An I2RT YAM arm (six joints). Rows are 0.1 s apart.
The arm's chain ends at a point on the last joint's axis. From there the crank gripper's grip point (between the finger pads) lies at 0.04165 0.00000 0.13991 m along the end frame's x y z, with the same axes.
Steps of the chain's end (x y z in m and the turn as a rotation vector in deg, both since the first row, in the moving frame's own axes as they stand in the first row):
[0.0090, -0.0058, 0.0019, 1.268, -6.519, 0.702]
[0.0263, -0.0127, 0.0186, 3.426, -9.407, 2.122]
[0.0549, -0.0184, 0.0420, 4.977, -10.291, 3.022]
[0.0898, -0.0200, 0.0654, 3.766, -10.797, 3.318]
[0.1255, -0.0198, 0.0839, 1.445, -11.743, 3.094]
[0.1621, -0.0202, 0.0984, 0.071, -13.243, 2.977]
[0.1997, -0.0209, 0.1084, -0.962, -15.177, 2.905]
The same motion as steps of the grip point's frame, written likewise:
[-0.0071, -0.0085, 0.0057, 1.268, -6.519, 0.702]
[0.0030, -0.0201, 0.0233, 3.426, -9.407, 2.122]
[0.0295, -0.0293, 0.0467, 4.977, -10.291, 3.022]
[0.0631, -0.0278, 0.0705, 3.766, -10.797, 3.318]
[0.0962, -0.0219, 0.0894, 1.445, -11.743, 3.094]
[0.1289, -0.0191, 0.1042, 0.071, -13.243, 2.977]
[0.1615, -0.0173, 0.1144, -0.962, -15.177, 2.905]

